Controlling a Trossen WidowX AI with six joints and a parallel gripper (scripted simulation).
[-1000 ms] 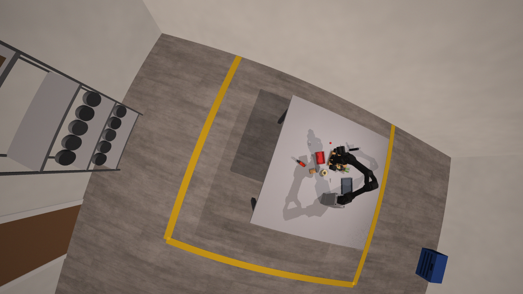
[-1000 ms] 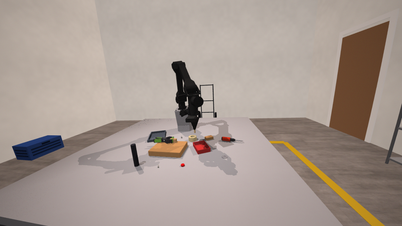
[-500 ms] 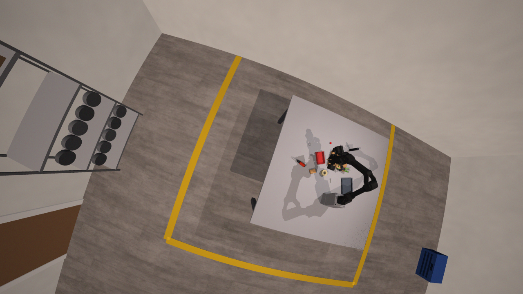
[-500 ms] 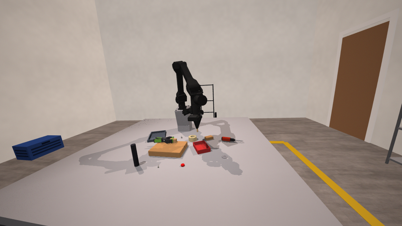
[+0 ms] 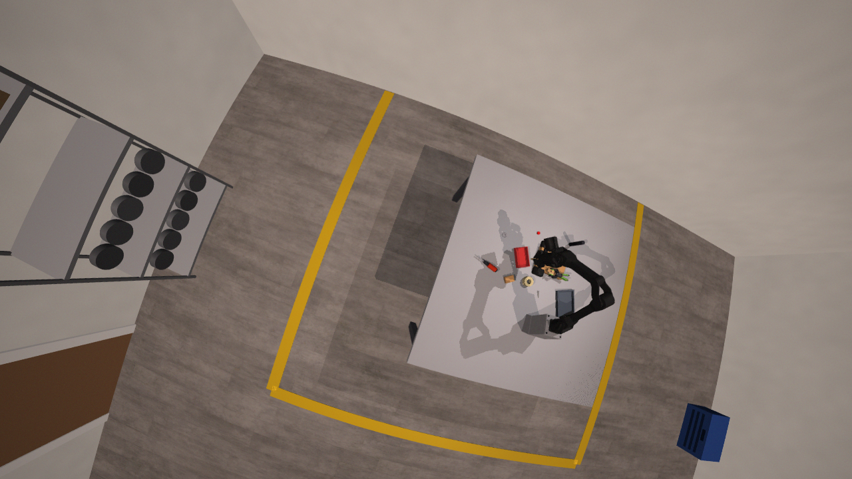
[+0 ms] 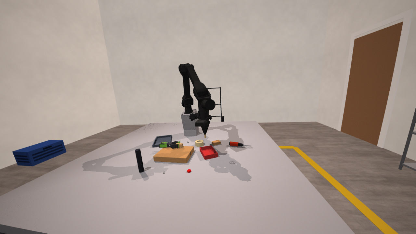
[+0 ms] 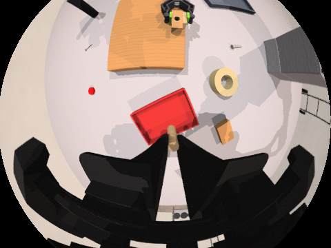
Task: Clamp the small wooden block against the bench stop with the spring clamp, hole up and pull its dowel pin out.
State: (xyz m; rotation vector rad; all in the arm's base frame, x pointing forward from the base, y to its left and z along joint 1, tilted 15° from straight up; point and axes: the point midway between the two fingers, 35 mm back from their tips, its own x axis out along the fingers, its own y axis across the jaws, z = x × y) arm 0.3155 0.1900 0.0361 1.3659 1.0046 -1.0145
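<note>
Now: the red tray 1 cm ahead of my hand, 2 cm to the left of it and 15 cm below it. Also, from my hand: dowel pin (4 cm below); then tape roll (11 cm behind, 7 cm to the right, 15 cm below); then small orange block (14 cm behind, 5 cm to the left, 15 cm below).
</note>
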